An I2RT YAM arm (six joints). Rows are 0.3 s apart.
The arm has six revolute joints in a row. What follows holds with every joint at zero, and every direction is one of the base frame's. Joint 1 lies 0.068 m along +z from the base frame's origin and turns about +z. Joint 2 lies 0.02 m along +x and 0.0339 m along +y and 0.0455 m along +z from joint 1 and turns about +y. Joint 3 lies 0.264 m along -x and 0.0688 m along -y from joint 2 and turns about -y. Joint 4 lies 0.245 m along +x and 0.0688 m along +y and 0.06 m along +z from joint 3 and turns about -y. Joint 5 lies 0.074 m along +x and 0.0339 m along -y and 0.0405 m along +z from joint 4 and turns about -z. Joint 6 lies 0.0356 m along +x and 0.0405 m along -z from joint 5 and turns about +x. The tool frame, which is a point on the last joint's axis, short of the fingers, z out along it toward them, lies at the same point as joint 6; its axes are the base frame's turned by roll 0, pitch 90 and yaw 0 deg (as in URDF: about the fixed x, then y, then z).
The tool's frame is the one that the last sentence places.
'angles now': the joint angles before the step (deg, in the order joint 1, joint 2, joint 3, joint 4, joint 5, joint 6). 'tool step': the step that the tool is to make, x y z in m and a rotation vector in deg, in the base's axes. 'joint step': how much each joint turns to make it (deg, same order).
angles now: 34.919, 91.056, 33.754, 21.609, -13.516, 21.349
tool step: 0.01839, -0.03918, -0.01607, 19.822, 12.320, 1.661
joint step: -11.002, 4.913, -3.868, 13.864, -23.378, 13.967
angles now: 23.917, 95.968, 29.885, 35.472, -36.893, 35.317
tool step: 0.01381, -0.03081, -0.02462, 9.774, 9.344, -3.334
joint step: -7.567, 8.265, -1.674, 12.350, -9.780, 11.707
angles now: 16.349, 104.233, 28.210, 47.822, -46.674, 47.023
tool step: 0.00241, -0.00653, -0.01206, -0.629, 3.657, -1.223
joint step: -1.405, 2.464, 0.444, -1.415, -0.347, 0.350
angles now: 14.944, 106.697, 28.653, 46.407, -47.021, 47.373
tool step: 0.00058, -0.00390, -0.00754, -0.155, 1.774, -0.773
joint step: -0.793, 1.670, -0.001, 0.172, -0.175, 0.351
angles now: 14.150, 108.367, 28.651, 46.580, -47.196, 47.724
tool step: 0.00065, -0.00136, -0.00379, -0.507, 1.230, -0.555
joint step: -0.264, 0.705, 0.265, -0.875, 0.350, 0.001
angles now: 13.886, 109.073, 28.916, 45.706, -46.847, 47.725
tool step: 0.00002, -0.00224, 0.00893, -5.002, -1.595, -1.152
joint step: -0.088, -3.951, 0.788, -7.981, 3.948, -5.090
